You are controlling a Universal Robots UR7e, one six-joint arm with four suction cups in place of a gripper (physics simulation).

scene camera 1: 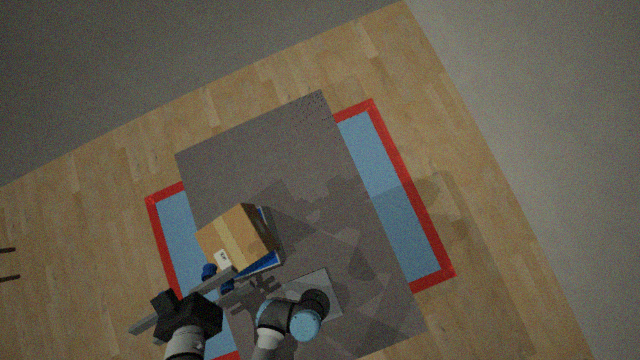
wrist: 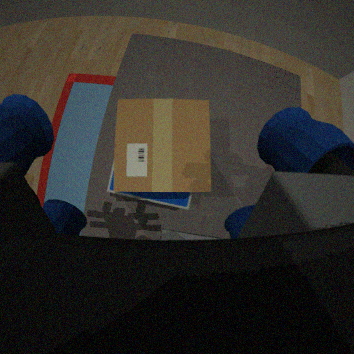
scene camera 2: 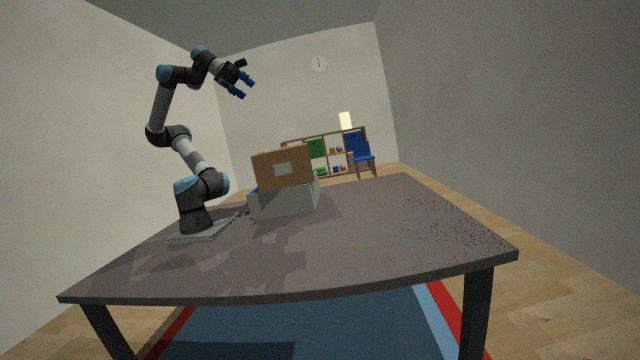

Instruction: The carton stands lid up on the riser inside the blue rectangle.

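Observation:
The brown carton (scene camera 1: 250, 235) (scene camera 2: 300, 165) (wrist: 187, 145) stands upright on the grey riser (scene camera 2: 285, 202), with its taped, labelled face up. It is turned slightly relative to the riser. Parts of the blue rectangle (scene camera 1: 267, 261) (wrist: 170, 198) show along the carton's edges; the carton hides the rest, so I cannot tell whether its whole base lies inside. My gripper (scene camera 1: 218, 279) (scene camera 2: 242, 86) (wrist: 155, 175) is open, with nothing on its blue suction cups. It hangs high above, apart from the carton, on the arm-base side in scene camera 1.
The riser stands on the dark table (scene camera 1: 250, 155) (scene camera 2: 375, 235) (wrist: 250, 85), near the arm's base plate (scene camera 1: 330, 295) (scene camera 2: 222, 227). A blue rug with a red border (scene camera 1: 415, 210) lies on the floor under the table. A shelf unit and a blue chair (scene camera 2: 364, 157) stand far behind.

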